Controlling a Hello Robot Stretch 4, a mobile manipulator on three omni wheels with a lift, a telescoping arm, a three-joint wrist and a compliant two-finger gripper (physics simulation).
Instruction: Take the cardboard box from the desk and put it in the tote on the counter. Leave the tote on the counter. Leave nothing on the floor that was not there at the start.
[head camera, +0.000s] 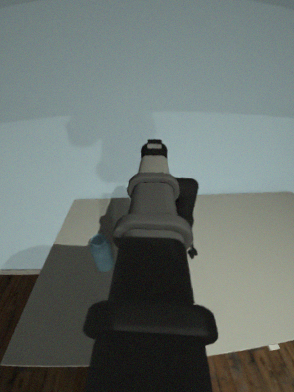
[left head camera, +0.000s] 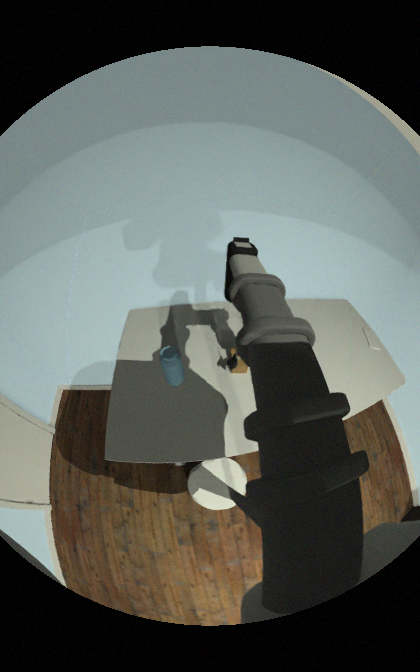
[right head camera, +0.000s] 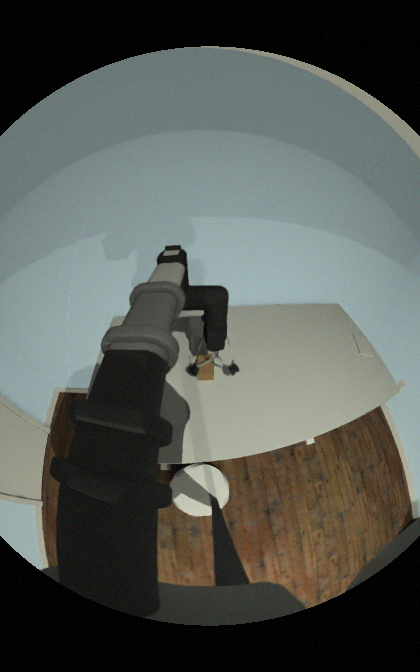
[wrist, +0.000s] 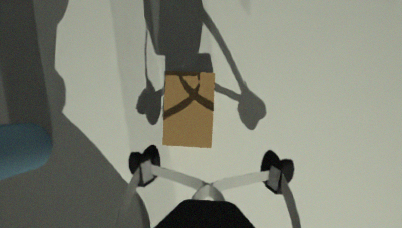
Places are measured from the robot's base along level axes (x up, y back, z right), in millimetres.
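Pixels of known places: gripper, fingertip midpoint: (wrist: 210, 161).
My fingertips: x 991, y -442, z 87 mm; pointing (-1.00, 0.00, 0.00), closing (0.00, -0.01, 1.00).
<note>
Behind a point stands the place of what it marks.
The cardboard box (left head camera: 239, 365) (right head camera: 206, 373) (wrist: 188, 120) @(x 973, y -485, z 59 mm) is small, brown and rectangular and lies on the pale desk (head camera: 240, 280) @(x 923, y -383, z 349 mm) (left head camera: 200, 430) (right head camera: 280, 380) (wrist: 330, 90) @(x 923, y -535, z 252 mm). In the wrist view it is a little above and left of the middle, with the gripper's shadow across its upper part. My gripper (right head camera: 213, 369) (wrist: 210, 161) @(x 991, y -442, z 87 mm) is open and empty, pointing down above the desk. In the wrist view its two dark fingertips stand below the box's lower edge, one to each side. In the left head camera view the arm hides part of the box. The tote and the counter do not show.
A blue cup (head camera: 102, 254) @(x 1046, y -400, z -167 mm) (left head camera: 172, 367) (wrist: 22, 151) @(x 984, y -435, z -148 mm) stands on the desk left of the box. A round white stool seat (left head camera: 218, 484) (right head camera: 200, 490) is by the desk's front edge, over the wooden floor. A light blue wall rises behind the desk.
</note>
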